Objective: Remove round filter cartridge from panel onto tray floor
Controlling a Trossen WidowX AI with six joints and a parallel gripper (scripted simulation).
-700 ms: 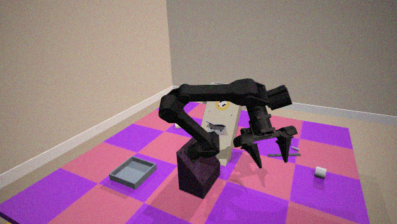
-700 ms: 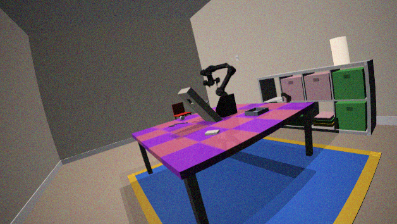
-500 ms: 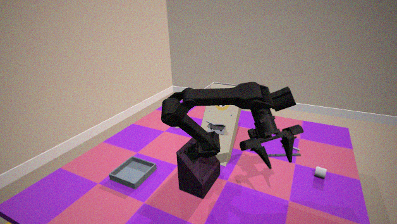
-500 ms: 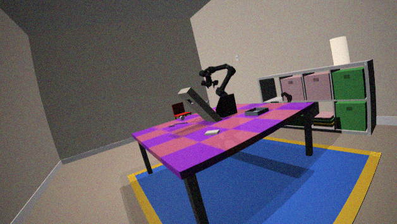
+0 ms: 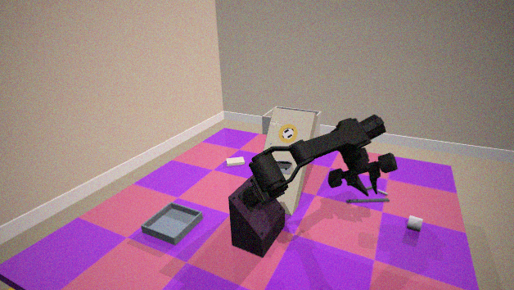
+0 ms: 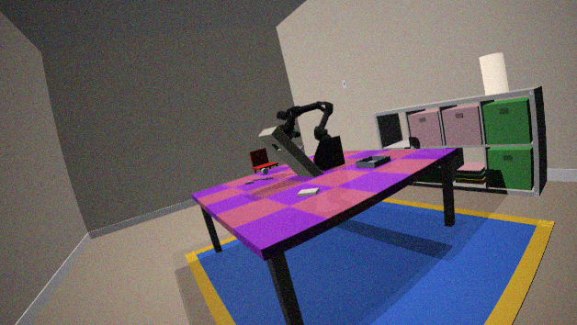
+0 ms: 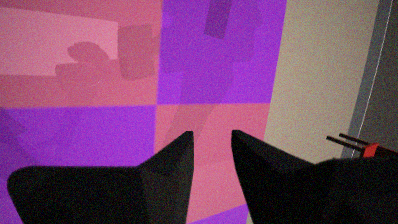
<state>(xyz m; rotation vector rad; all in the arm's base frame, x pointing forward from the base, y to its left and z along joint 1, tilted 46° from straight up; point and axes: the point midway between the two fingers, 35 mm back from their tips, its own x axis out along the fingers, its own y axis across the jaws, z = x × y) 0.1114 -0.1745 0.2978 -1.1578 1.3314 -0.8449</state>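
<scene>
Right now the round grey filter cartridge is 24 cm ahead of my gripper tip, 36 cm to the left of it and 4 cm above it. Also, from my gripper tip: beige service panel 20 cm ahead, 36 cm to the left, 4 cm below; then grey tray 19 cm behind, 63 cm to the left, 20 cm below; then short grey pin 36 cm ahead, 1 cm to the right, 20 cm below.
</scene>
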